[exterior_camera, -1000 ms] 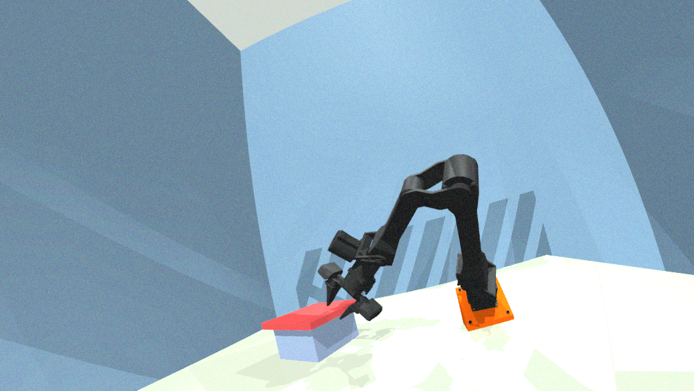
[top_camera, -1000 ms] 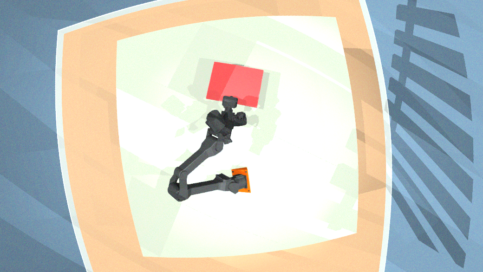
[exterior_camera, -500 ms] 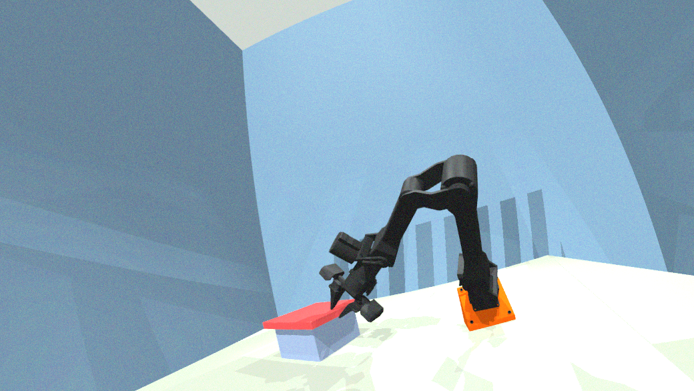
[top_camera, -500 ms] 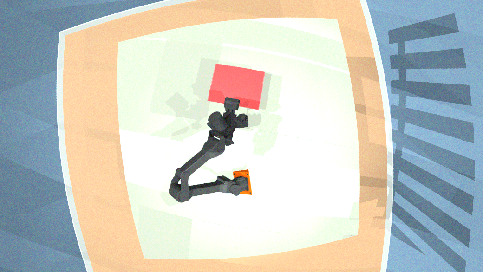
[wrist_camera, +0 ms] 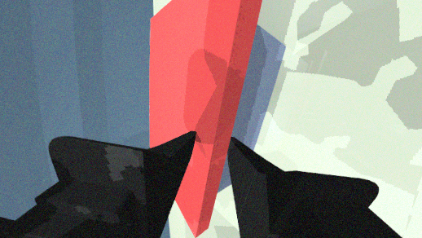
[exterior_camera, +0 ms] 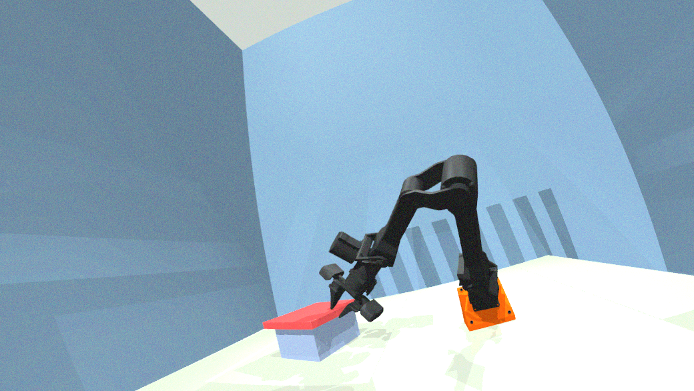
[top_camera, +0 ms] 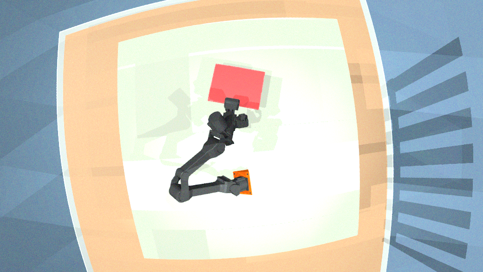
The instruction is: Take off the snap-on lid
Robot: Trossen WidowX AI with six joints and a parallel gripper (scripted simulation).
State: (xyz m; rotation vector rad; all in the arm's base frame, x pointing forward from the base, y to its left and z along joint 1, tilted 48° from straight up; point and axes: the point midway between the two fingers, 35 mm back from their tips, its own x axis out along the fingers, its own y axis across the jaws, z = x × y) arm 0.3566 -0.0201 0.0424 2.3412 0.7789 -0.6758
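The red lid is 70 mm ahead of my gripper tip, 20 mm to the right of it and 10 mm above it. Round my gripper tip: storage box: 70 mm ahead, 20 mm to the right, 40 mm below.
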